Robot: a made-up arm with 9 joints.
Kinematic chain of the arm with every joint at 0, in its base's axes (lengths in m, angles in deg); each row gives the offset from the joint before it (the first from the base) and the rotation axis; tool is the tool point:
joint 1: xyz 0 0 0.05 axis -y
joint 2: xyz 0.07 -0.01 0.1 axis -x
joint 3: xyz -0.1 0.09 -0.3 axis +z
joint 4: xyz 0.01 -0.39 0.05 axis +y
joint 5: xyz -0.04 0 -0.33 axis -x
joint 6: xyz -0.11 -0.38 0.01 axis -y
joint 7: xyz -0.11 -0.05 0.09 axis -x
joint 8: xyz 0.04 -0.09 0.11 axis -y
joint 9: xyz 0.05 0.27 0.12 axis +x
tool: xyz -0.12 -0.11 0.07
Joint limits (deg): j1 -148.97..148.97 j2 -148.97..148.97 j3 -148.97..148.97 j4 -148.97..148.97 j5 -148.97..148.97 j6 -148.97..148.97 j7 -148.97..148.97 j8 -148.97..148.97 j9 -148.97..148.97
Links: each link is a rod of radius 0.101 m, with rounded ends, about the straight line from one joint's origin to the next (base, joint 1, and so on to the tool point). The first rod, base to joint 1, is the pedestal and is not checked.
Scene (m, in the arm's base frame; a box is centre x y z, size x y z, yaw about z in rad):
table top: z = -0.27
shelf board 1: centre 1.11 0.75 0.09 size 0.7 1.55 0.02 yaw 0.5
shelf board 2: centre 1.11 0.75 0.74 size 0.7 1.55 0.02 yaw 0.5
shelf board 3: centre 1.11 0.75 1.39 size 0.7 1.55 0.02 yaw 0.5
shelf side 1: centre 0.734 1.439 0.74 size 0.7 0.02 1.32 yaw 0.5
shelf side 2: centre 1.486 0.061 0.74 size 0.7 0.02 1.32 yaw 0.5
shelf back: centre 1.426 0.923 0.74 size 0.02 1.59 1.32 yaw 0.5
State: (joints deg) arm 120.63 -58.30 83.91 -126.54 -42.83 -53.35 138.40 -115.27 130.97
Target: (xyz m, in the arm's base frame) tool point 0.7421 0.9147 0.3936
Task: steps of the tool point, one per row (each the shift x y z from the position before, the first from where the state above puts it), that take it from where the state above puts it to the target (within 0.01 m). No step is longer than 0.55 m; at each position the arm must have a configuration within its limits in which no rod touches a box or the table.
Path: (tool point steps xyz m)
1: 0.2645 0.3123 0.1997
2: 0.4379 0.2098 0.1172
3: 0.5255 0.0505 -0.0399
4: 0.4888 -0.1325 -0.2118

